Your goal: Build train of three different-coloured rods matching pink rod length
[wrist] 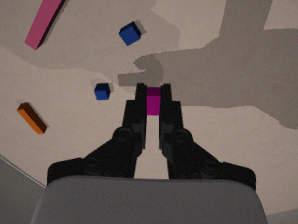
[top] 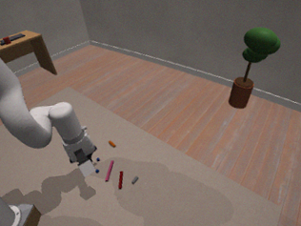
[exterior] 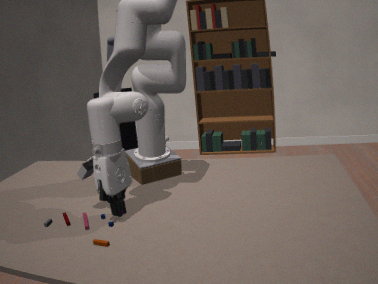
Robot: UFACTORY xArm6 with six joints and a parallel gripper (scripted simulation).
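My gripper is now 110 mm short of the grey rod, 180 mm to the left of it and 30 mm above it. Round my hand: orange rod: 130 mm ahead, 40 mm to the left, 30 mm below; then pink rod: 60 mm ahead, 80 mm to the right, 30 mm below; then magenta rod: 20 mm below.
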